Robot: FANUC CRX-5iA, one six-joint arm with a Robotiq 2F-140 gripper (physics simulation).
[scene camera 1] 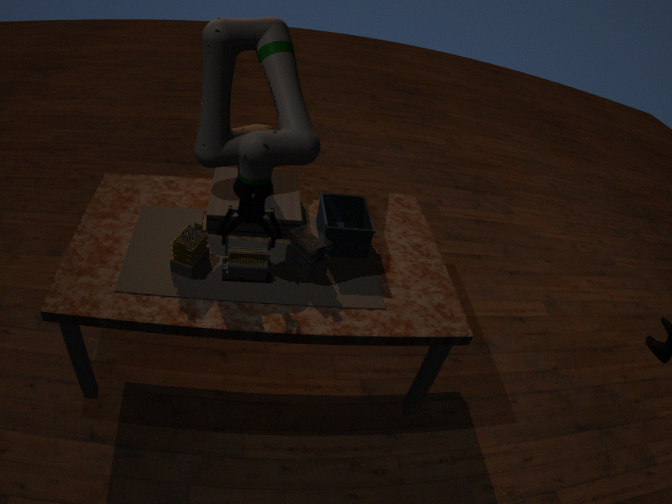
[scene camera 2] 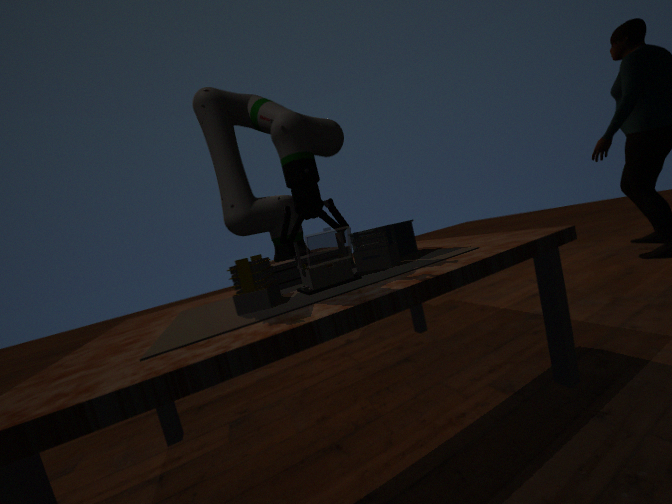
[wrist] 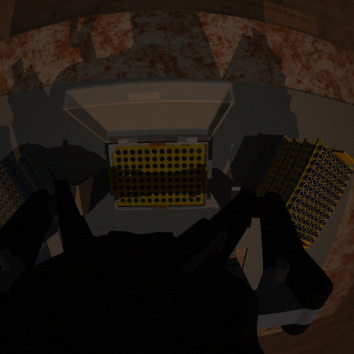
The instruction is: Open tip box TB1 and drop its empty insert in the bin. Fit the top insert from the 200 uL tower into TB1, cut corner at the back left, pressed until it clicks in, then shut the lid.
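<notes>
Tip box TB1 (scene camera 1: 246, 272) (scene camera 2: 331, 273) (wrist: 135, 208) stands mid-mat with its clear lid (scene camera 2: 325, 239) (wrist: 150, 116) open, leaning towards the table's front edge. A yellow insert (scene camera 1: 248, 256) (wrist: 159, 172) with dark, empty-looking holes sits in it; a shadow crosses it. My gripper (scene camera 1: 250, 244) (scene camera 2: 321, 246) (wrist: 159, 179) is open and empty, low above the box, its fingers towards the two short sides. The yellow 200 uL tower (scene camera 1: 189, 249) (scene camera 2: 252, 275) (wrist: 317, 195), with a tip-filled top insert, stands turned at the left in scene camera 1. The bin (scene camera 1: 348, 242) (scene camera 2: 401, 238) is dark blue and open-topped.
A second tower (scene camera 1: 308, 245) (wrist: 22, 185) with blue inserts stands turned between the box and the bin. The arm's pale base block (scene camera 1: 282, 200) is behind the box. A thin grey mat (scene camera 1: 157, 222) lies under box and towers. A person (scene camera 2: 645, 97) stands beyond the table.
</notes>
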